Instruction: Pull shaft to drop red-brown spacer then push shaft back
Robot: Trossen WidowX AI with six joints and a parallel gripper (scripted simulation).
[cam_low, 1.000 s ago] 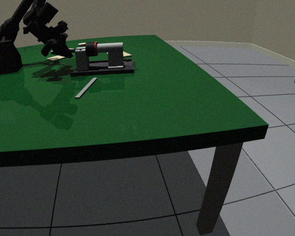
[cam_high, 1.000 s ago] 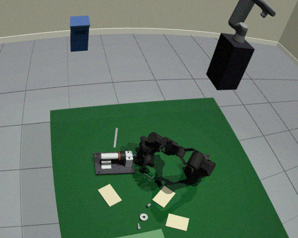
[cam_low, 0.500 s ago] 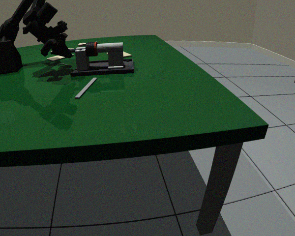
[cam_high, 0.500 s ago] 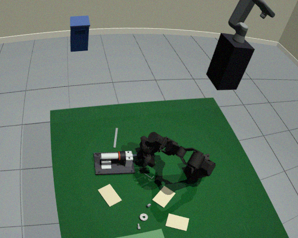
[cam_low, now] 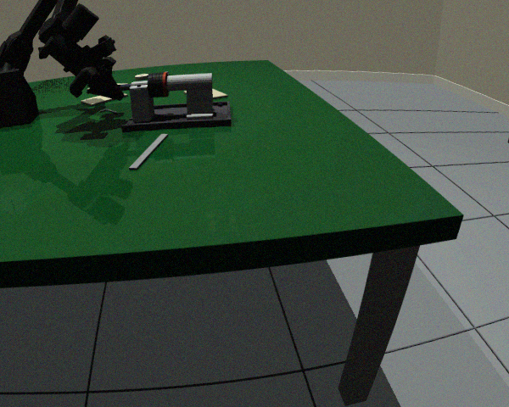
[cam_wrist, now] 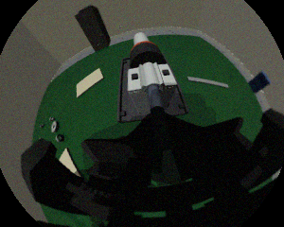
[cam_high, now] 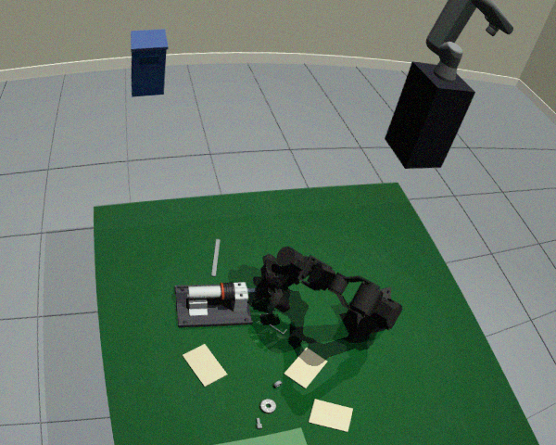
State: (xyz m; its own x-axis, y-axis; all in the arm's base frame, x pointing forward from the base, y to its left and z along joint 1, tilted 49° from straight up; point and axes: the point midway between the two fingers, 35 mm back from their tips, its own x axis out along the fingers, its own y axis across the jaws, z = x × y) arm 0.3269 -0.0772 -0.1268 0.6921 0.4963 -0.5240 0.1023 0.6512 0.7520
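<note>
Now: the black spacer 90 mm ahead of my gripper tip, 10 mm to the right of it and 20 mm above it. Also, from my gripper tip: grey bar (70 mm ahead, 200 mm to the right, 50 mm below); then nut (300 mm to the left, 40 mm below); then red-brown spacer (100 mm ahead, 10 mm to the right, 20 mm above).
</note>
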